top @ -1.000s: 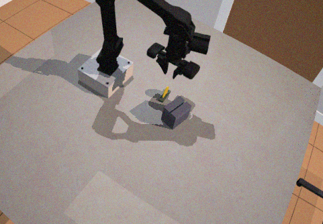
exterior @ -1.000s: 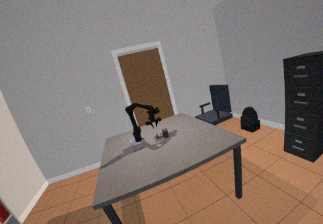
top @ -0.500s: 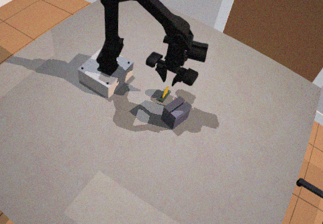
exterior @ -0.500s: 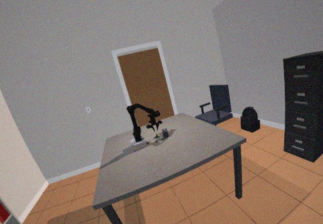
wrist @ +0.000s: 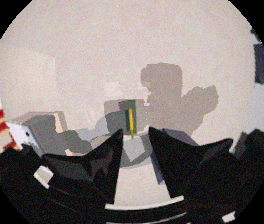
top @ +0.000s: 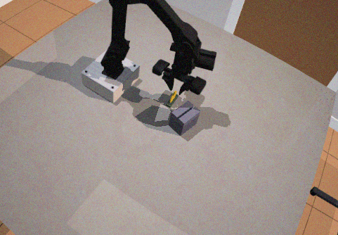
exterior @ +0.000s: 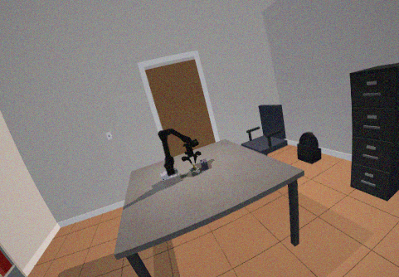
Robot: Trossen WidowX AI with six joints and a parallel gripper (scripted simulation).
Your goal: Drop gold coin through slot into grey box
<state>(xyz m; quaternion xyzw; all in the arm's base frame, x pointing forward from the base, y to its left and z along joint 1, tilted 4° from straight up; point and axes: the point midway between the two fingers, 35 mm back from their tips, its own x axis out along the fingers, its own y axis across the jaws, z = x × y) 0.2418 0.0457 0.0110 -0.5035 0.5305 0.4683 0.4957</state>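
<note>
Right now the gold coin is 3 cm below my gripper tip.
</note>
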